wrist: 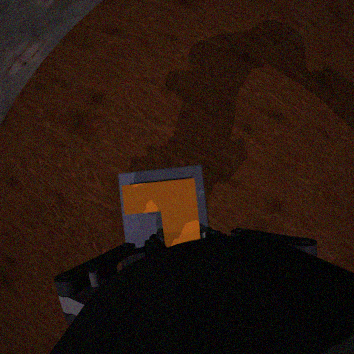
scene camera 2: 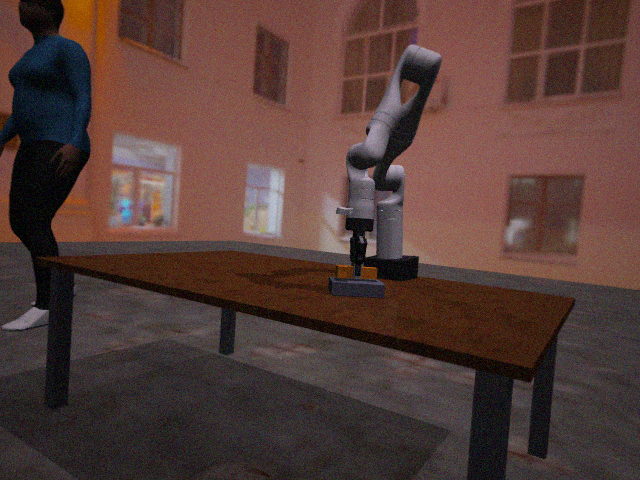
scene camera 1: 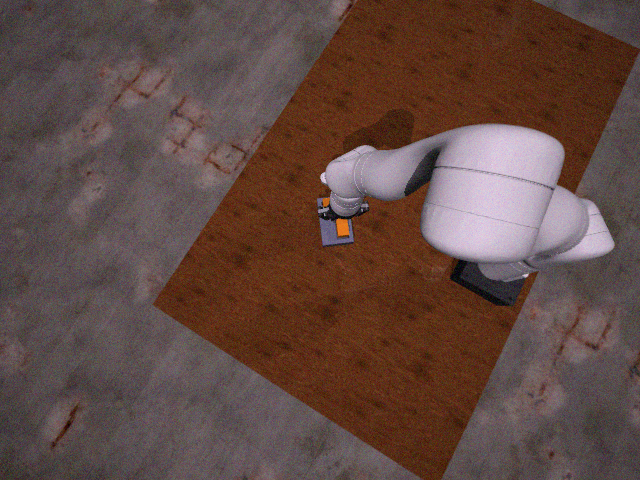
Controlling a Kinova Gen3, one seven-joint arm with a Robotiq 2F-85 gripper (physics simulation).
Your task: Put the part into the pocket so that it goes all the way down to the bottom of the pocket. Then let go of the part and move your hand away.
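Places are measured from the arm's base along level axes (x ahead, y left, z up), in metres.
Where they show: gripper, fingertip midpoint: (wrist: 180, 235) (scene camera 2: 355, 277); arm's base, origin of the base link: (scene camera 2: 389, 257).
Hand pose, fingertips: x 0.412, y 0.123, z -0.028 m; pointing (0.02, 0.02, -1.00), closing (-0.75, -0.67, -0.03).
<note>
Things, the pixels of their centre, and the offset from my fingertips. Level surfaces: height alone.
- orange L-shaped part, body centre: (wrist: 165, 241) (scene camera 2: 356, 272) (scene camera 1: 335, 217) dx +0.011, dy +0.009, dz +0.015 m
- grey-blue block, body centre: (wrist: 166, 230) (scene camera 2: 355, 287) (scene camera 1: 335, 221) dx +0.011, dy +0.010, dz -0.025 m
- wooden table, its level: dz -0.043 m
An orange L-shaped part (scene camera 1: 342, 227) (scene camera 2: 343, 270) (wrist: 175, 201) stands in the pocket of a grey-blue block (scene camera 1: 330, 237) (scene camera 2: 356, 289) (wrist: 161, 173) near the middle of the wooden table (scene camera 1: 361, 335) (scene camera 2: 207, 273). In scene camera 2 the part's top still shows above the block's top face. My gripper (scene camera 2: 357, 262) (wrist: 180, 235) points straight down over the block and is shut on the orange part. In the wrist view the gripper's dark body hides the near side of the part and the block. I cannot tell how deep the part sits.
The arm's black base (scene camera 1: 488, 287) (scene camera 2: 395, 268) stands on the table behind the block. A person (scene camera 2: 46, 129) in a blue top stands on the floor beyond the table's left end.
</note>
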